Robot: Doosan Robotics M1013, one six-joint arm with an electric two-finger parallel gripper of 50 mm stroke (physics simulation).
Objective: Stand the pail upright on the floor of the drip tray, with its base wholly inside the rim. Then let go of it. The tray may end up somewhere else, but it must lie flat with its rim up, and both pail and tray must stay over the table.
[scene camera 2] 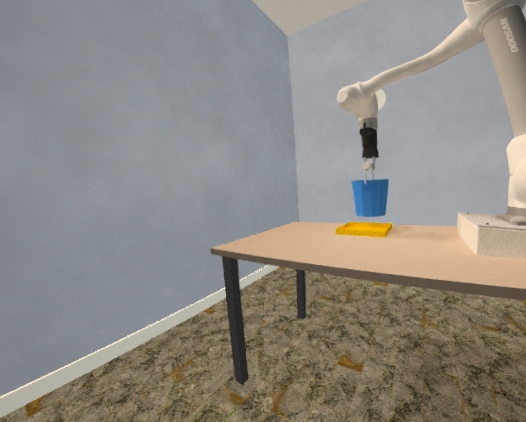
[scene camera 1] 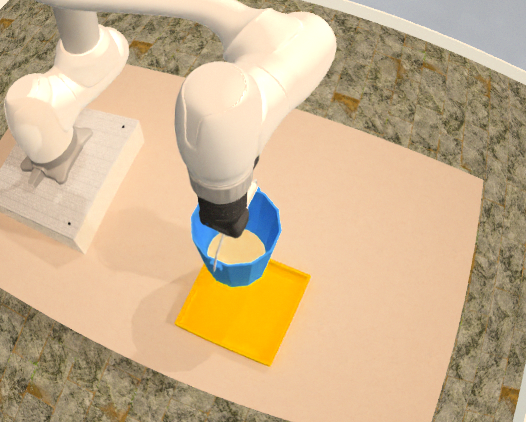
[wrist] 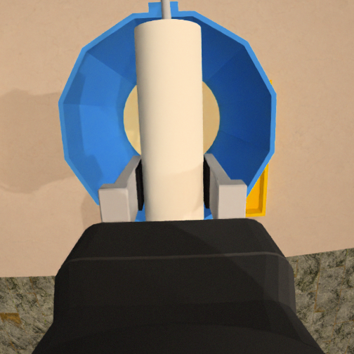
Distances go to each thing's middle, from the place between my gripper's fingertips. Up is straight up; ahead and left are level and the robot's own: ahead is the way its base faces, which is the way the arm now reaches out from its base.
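I see the yellow drip tray (scene camera 1: 251, 321), and my hand is 31 cm above it, 4 cm short of it and 5 cm to the left of it.
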